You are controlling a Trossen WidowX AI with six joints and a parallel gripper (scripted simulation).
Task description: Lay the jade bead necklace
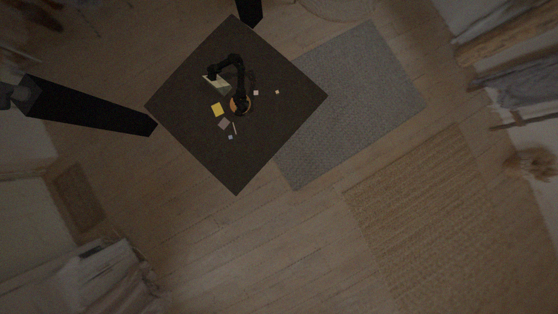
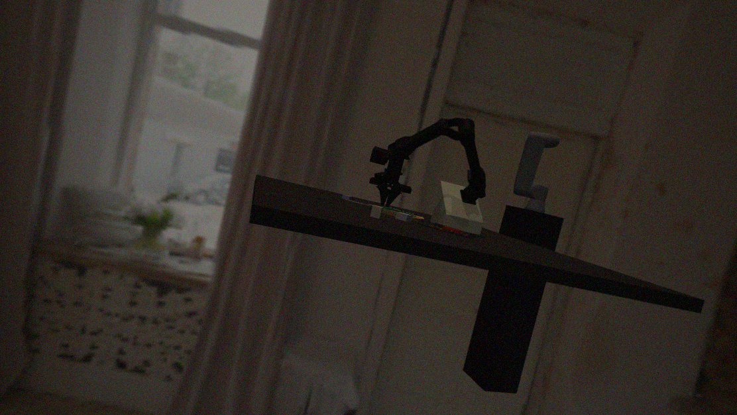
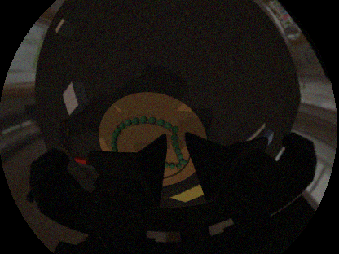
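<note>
My gripper tip is 60 mm past the round bead board, 20 mm to the right of it and 10 mm above it. Round my gripper tip: white stick 50 mm ahead, 190 mm to the right, 20 mm below; then grey-white block 190 mm to the left, 10 mm below; then grey square 60 mm behind, 220 mm to the right, 20 mm below.
</note>
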